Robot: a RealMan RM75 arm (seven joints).
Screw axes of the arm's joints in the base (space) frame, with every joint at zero. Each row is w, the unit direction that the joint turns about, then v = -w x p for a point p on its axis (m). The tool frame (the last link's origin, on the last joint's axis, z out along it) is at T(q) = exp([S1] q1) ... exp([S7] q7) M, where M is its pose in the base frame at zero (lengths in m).
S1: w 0 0 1 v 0 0 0
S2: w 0 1 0 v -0.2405 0 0
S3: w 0 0 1 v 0 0 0
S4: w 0 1 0 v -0.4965 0 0
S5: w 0 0 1 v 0 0 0
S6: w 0 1 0 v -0.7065 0 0
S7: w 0 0 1 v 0 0 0
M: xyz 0 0 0.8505 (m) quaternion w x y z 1 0 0 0
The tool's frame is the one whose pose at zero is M.
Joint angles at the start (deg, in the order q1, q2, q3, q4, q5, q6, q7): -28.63, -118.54, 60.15, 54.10, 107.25, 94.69, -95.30
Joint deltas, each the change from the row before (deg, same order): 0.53, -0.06, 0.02, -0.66, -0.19, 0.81, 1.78; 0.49, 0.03, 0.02, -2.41, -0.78, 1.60, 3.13; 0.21, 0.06, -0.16, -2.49, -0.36, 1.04, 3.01; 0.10, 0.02, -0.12, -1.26, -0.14, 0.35, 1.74; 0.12, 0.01, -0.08, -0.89, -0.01, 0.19, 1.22; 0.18, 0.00, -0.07, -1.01, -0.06, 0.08, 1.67
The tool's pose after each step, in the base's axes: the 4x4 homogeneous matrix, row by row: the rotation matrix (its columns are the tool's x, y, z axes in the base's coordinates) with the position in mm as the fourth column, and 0 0 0 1 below. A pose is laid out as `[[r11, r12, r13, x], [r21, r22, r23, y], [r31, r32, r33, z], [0, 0, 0, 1]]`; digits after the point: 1 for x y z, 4 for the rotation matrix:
[[0.8660, 0.3200, 0.3843, -206.3], [0.3121, -0.9463, 0.0846, 317.8], [0.3907, 0.0466, -0.9193, -0.6], [0, 0, 0, 1]]
[[0.8620, 0.2980, 0.4100, -211.7], [0.3030, -0.9514, 0.0545, 309.3], [0.4063, 0.0772, -0.9105, -4.9], [0, 0, 0, 1]]
[[0.8587, 0.2799, 0.4292, -217.0], [0.2942, -0.9551, 0.0342, 303.0], [0.4195, 0.0969, -0.9025, -8.9], [0, 0, 0, 1]]
[[0.8577, 0.2690, 0.4382, -219.7], [0.2863, -0.9578, 0.0275, 300.1], [0.4271, 0.1018, -0.8985, -11.0], [0, 0, 0, 1]]
[[0.8571, 0.2627, 0.4430, -222.0], [0.2818, -0.9592, 0.0237, 297.9], [0.4312, 0.1045, -0.8962, -12.5], [0, 0, 0, 1]]
[[0.8572, 0.2530, 0.4485, -224.8], [0.2724, -0.9619, 0.0219, 295.5], [0.4370, 0.1034, -0.8935, -14.4], [0, 0, 0, 1]]

